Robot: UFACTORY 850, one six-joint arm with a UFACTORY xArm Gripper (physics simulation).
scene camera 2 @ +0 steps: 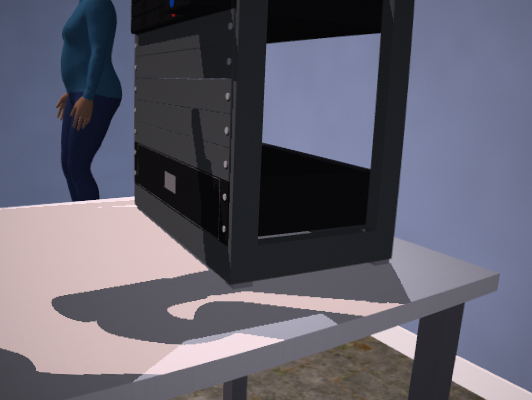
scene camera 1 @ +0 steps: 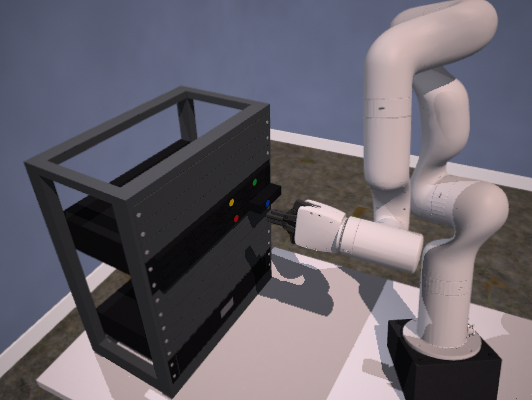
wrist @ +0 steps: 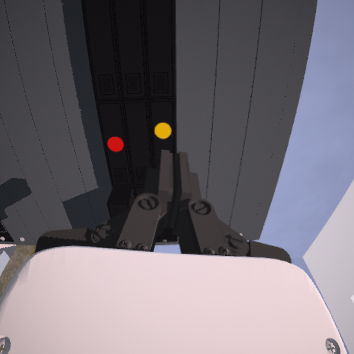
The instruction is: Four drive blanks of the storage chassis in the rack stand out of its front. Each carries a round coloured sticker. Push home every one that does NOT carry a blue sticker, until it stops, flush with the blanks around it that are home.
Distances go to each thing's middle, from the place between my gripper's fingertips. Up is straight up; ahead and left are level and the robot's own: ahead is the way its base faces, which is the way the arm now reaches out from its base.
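Looking at the yellow-stickered blank [wrist: 161,111], I find it 1 cm below my hand, 8 cm to the right of it and 15 cm ahead of it. The red-stickered blank [wrist: 110,113] is 15 cm ahead of my hand as well and 8 cm to the right of it, but 6 cm below it.
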